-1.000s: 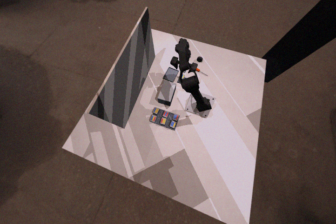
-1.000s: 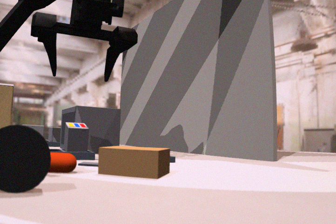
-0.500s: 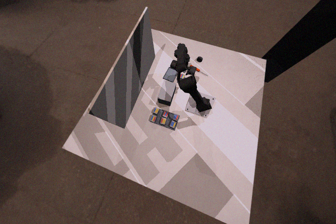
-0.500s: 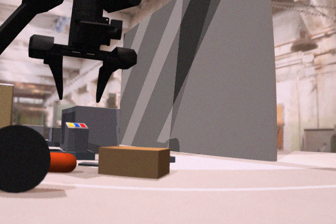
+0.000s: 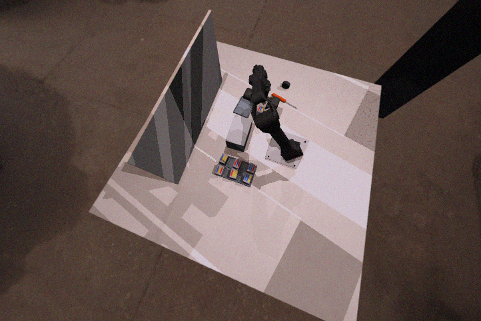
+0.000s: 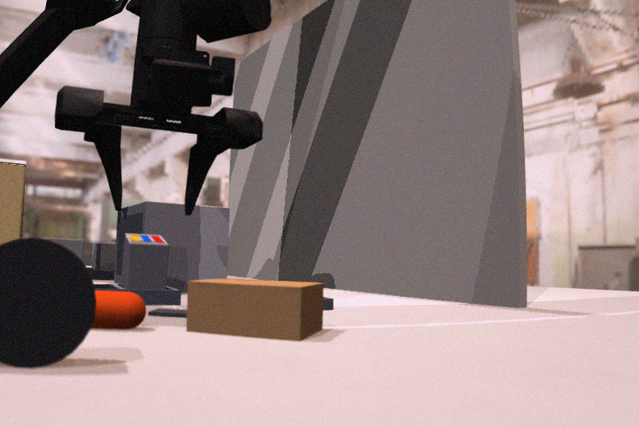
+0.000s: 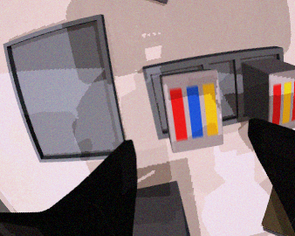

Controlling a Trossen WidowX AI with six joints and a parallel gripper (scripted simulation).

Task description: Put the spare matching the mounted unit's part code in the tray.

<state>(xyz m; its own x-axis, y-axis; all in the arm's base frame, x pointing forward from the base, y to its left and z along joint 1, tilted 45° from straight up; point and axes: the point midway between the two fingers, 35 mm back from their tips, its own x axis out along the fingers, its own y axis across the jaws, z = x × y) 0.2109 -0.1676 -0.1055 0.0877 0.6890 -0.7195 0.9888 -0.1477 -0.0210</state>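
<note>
Now: the rimmed tray 100 mm ahead of my gripper tip, 80 mm below it and 20 mm to the right of it. Round my gripper tip: mounted unit (190 mm to the left, 70 mm ahead, 30 mm below); cardboard box (180 mm to the right, 70 mm below, 20 mm ahead); black tape roll (240 mm to the right, 120 mm behind, 60 mm below).
</note>
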